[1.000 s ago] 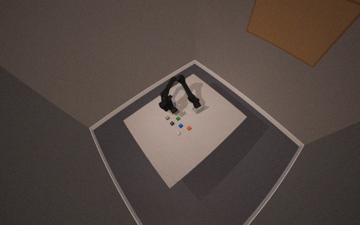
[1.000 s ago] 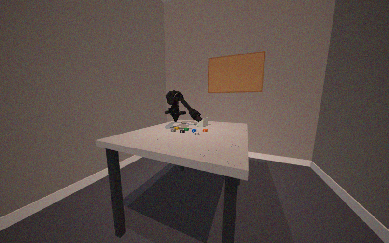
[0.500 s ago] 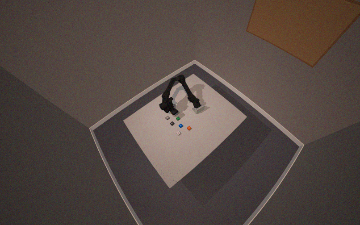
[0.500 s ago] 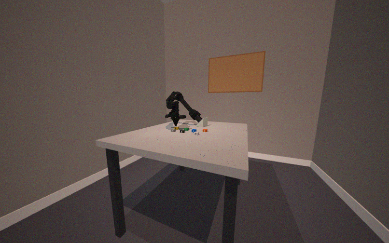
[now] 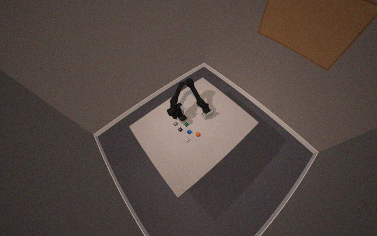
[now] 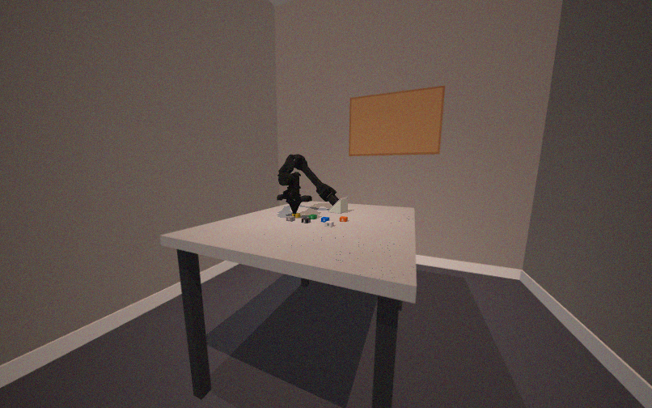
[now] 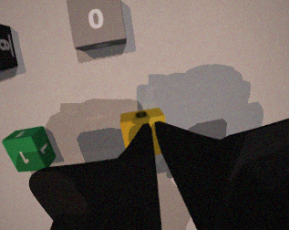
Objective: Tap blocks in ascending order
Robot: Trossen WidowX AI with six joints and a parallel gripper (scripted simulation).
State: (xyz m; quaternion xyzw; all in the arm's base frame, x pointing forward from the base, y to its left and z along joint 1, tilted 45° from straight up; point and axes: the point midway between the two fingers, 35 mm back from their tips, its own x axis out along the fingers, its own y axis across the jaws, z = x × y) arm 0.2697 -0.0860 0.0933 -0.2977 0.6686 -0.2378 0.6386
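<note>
Now: gripper tip 1 cm to the right of the yellow block, 1 cm past it and 1 cm above it. Round my gripper tip: grey block 7 cm ahead, 3 cm to the left, 1 cm below; then green block 11 cm to the left, 2 cm behind, 1 cm below; then black block 12 cm to the left, 7 cm ahead, 1 cm below.
</note>
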